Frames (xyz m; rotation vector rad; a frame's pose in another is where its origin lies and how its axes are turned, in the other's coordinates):
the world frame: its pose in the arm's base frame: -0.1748 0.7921 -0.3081 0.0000 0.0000 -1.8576
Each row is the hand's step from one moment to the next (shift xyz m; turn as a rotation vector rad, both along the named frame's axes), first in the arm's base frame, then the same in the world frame.
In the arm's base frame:
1: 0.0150 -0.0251 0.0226 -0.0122 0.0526 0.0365
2: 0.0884 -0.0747 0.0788 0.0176 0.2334 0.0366
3: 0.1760 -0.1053 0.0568 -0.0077 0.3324 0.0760
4: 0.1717 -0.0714 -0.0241 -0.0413 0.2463 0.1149
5: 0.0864 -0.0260 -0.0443 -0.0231 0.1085 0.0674
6: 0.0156 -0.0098 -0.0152 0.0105 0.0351 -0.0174
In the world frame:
1: 0.0198 0.0215 0.0226 -0.0470 -0.0266 0.0365
2: 0.0466 0.1059 0.0788 -0.2288 -0.0491 0.0366
3: 0.0512 0.1986 0.0568 -0.3166 -0.1014 0.0760
4: 0.0199 0.1849 -0.0241 -0.2246 -0.1093 0.1149
5: 0.0005 0.0902 -0.0443 -0.0975 -0.0528 0.0674
6: 0.0050 0.0177 -0.0152 -0.0366 0.0001 -0.0174

